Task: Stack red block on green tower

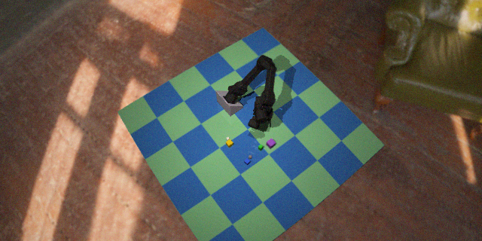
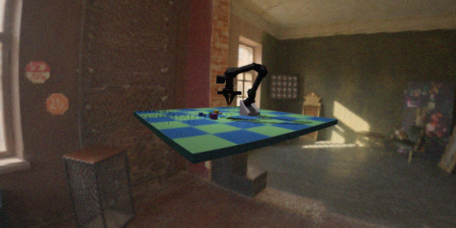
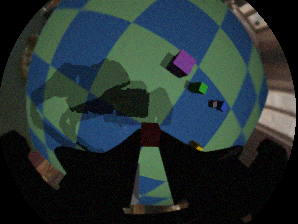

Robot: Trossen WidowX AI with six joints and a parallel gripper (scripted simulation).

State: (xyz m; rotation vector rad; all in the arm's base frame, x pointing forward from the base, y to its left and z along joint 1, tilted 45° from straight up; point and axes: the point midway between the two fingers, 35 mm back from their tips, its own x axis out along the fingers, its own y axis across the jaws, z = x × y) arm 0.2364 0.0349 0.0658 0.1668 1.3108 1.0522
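My gripper tip is 140 mm short of the purple block and 90 mm above it. Also, from my gripper tip: red block (right at my gripper tip); blue block (160 mm ahead, 180 mm to the right, 100 mm below); yellow block (210 mm to the right, 90 mm below).
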